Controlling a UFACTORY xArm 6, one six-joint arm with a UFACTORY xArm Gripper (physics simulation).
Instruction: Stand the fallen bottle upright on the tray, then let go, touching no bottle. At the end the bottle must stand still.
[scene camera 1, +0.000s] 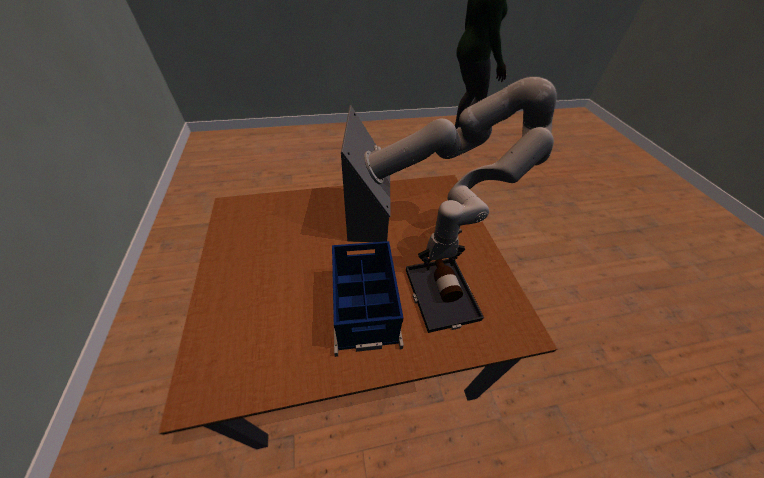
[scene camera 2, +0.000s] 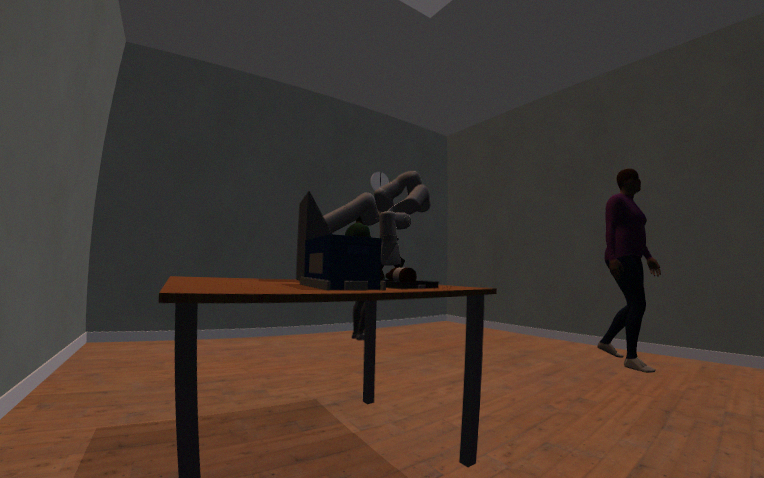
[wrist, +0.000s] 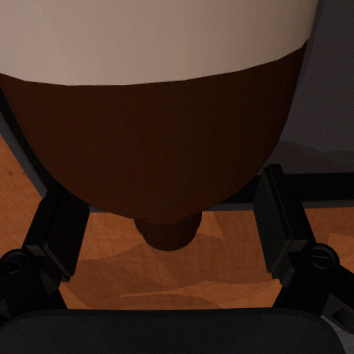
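Pixels of known places: gripper, between the fingertips: (scene camera 1: 438, 265); arm's base, origin of its link: (scene camera 1: 373, 168) (scene camera 2: 321, 227).
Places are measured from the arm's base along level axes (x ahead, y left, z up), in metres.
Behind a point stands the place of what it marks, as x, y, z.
A brown bottle with a white label (scene camera 1: 447, 282) @(0.396, 0.209, -0.188) (scene camera 2: 403, 274) @(0.435, 0.194, -0.213) (wrist: 150, 140) @(0.357, 0.216, -0.186) lies on its side on the dark tray (scene camera 1: 436, 320) @(0.494, 0.159, -0.259) (scene camera 2: 431, 284) @(0.514, 0.273, -0.250) (wrist: 330, 110) @(0.323, 0.144, -0.259). Its neck points toward the robot's base side and reaches the tray's rim; its bottom faces the front of the table. My gripper (scene camera 1: 441, 262) @(0.289, 0.217, -0.237) (wrist: 168, 187) @(0.289, 0.217, -0.237) is open wide and points down at the neck end of the bottle. In the wrist view the neck shows between the two spread fingers, with a gap on each side. In scene camera 2 the fingers are small and partly hidden.
A blue crate with compartments (scene camera 1: 401, 304) @(0.512, 0.020, -0.089) (scene camera 2: 343, 262) @(0.552, -0.116, -0.176) stands left of the tray, with small light brackets at its base. The grey mounting stand (scene camera 1: 366, 208) @(0.128, -0.037, -0.079) (scene camera 2: 304, 236) @(0.068, -0.106, -0.056) is behind the crate. One person (scene camera 2: 628, 225) is on the floor at the right; another (scene camera 1: 476, 50) is behind the arm.
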